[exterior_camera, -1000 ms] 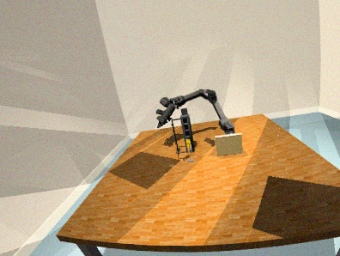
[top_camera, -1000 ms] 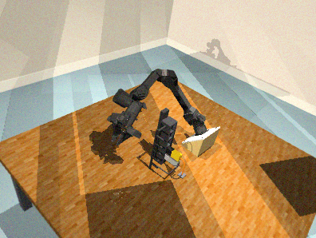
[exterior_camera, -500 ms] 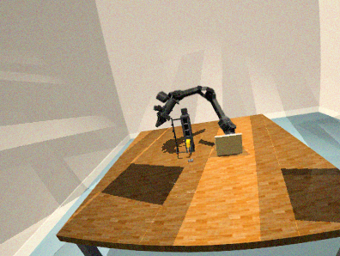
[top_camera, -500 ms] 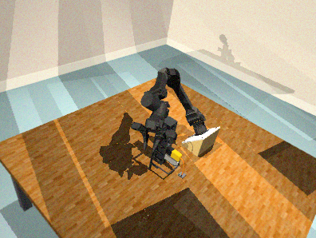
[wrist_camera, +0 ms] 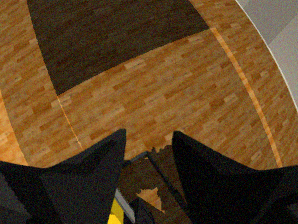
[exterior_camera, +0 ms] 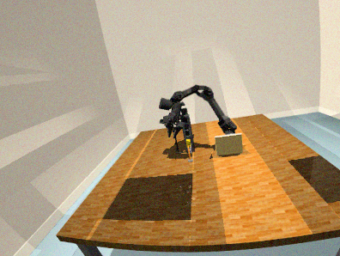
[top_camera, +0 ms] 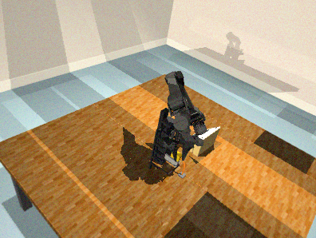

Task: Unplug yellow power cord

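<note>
The yellow plug is 70 mm behind my gripper tip, 90 mm to the right of it and 70 mm below it.
</note>
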